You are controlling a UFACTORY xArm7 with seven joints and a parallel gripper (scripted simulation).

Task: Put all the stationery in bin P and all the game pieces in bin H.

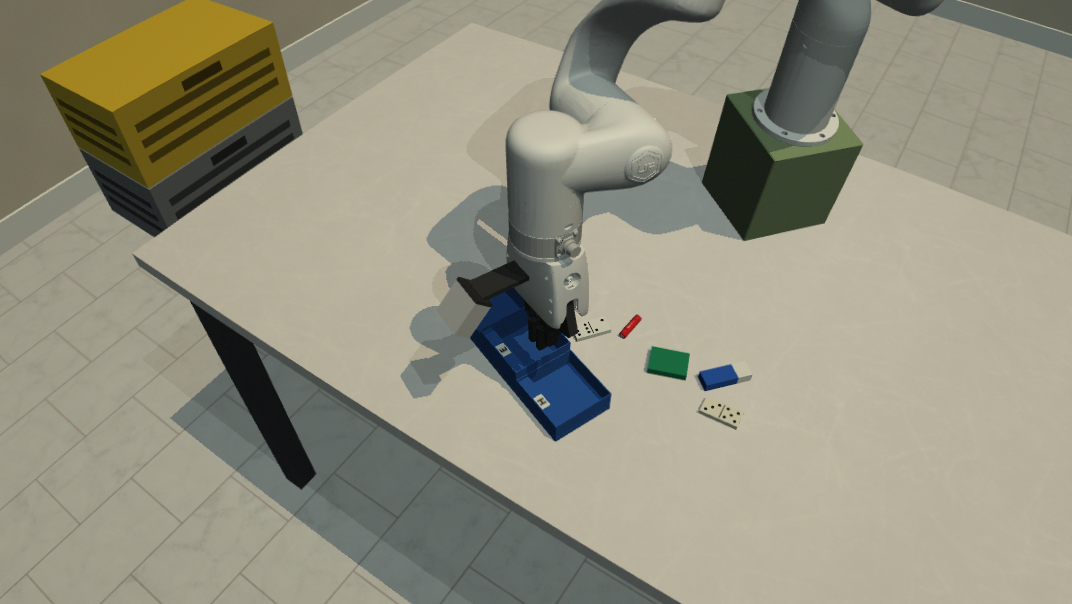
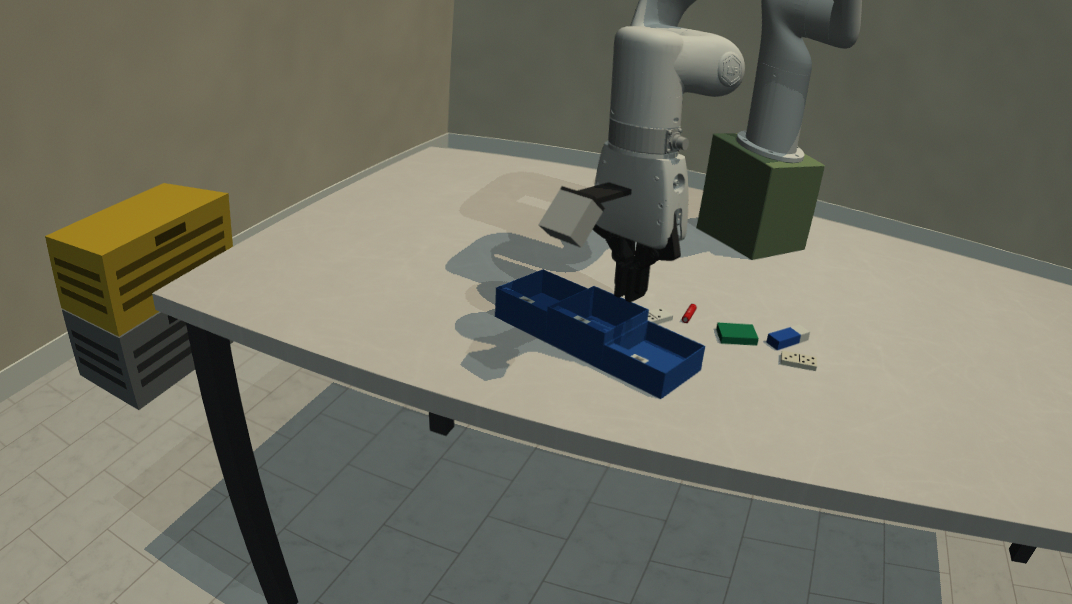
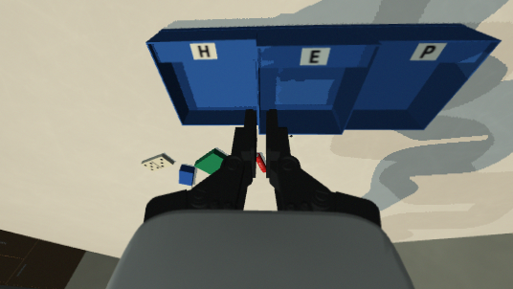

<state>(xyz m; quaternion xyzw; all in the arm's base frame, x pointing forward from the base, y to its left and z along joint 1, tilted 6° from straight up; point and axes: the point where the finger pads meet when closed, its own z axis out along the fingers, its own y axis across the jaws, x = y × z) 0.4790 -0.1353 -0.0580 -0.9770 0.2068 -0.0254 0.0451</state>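
Right now the green block is 10 cm behind my hand, 13 cm to the left of it and 9 cm below it. From my hand the other things lie so: blue-and-white eraser 12 cm behind, 21 cm to the left, 9 cm below; red cylinder 13 cm behind, 6 cm to the left, 9 cm below; blue three-part bin 1 cm behind, 4 cm to the right, 7 cm below.
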